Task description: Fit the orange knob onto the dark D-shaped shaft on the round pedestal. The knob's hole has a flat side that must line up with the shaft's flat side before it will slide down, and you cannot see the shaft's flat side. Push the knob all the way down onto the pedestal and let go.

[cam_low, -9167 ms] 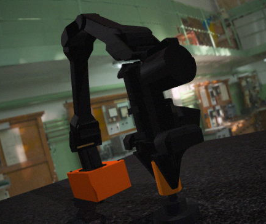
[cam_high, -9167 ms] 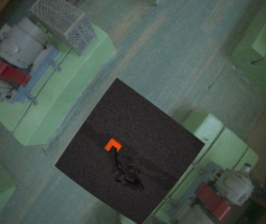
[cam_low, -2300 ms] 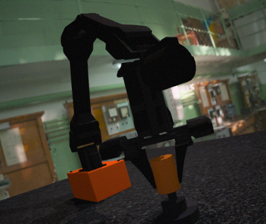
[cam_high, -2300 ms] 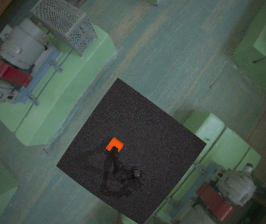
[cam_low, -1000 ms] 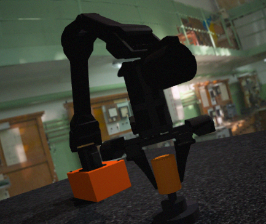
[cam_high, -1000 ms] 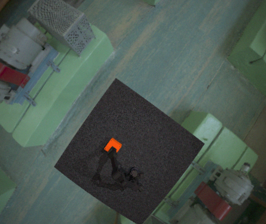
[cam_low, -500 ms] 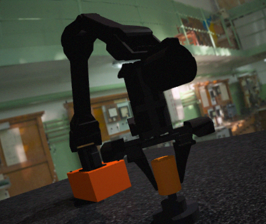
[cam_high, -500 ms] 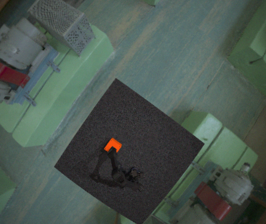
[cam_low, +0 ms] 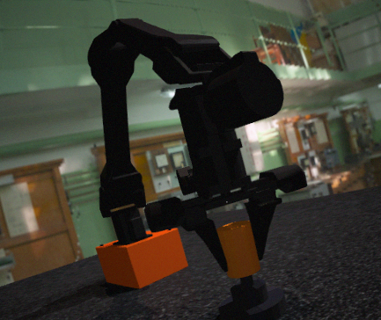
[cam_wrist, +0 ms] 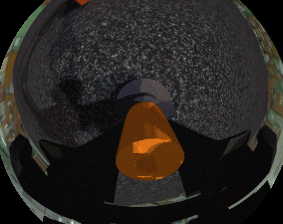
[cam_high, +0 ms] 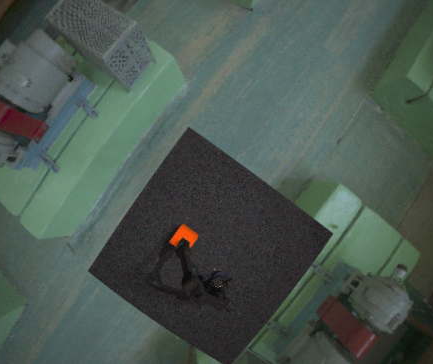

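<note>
The orange knob is 2 cm above my gripper tip. Round my gripper tip: dark shaft pedestal: 4 cm below.
</note>
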